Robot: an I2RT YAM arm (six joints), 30 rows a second.
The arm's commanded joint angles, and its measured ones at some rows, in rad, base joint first. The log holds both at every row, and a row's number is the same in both.
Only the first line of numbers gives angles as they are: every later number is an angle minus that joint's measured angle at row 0.
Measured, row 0: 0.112, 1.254, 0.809, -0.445, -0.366, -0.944
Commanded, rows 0 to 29: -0.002, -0.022, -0.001, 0.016, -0.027, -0.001; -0.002, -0.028, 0.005, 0.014, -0.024, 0.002; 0.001, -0.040, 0.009, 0.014, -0.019, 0.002; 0.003, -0.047, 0.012, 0.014, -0.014, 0.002; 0.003, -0.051, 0.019, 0.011, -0.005, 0.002; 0.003, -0.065, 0.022, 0.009, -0.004, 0.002; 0.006, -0.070, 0.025, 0.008, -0.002, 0.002; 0.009, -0.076, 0.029, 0.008, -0.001, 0.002; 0.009, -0.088, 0.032, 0.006, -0.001, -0.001; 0.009, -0.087, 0.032, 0.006, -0.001, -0.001; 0.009, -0.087, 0.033, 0.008, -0.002, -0.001; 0.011, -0.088, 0.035, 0.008, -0.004, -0.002; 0.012, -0.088, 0.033, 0.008, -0.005, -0.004; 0.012, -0.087, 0.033, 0.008, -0.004, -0.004; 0.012, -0.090, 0.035, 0.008, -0.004, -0.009; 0.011, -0.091, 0.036, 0.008, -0.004, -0.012; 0.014, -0.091, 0.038, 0.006, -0.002, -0.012; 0.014, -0.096, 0.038, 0.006, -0.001, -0.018; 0.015, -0.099, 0.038, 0.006, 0.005, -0.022; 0.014, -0.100, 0.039, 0.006, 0.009, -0.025; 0.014, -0.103, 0.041, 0.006, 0.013, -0.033; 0.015, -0.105, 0.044, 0.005, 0.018, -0.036; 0.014, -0.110, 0.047, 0.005, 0.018, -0.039; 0.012, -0.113, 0.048, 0.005, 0.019, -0.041; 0.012, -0.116, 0.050, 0.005, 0.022, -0.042; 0.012, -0.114, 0.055, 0.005, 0.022, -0.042; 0.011, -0.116, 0.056, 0.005, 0.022, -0.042; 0.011, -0.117, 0.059, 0.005, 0.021, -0.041; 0.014, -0.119, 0.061, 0.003, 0.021, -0.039; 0.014, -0.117, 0.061, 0.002, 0.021, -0.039
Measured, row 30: 0.008, -0.090, 0.014, -0.001, 0.011, -0.029
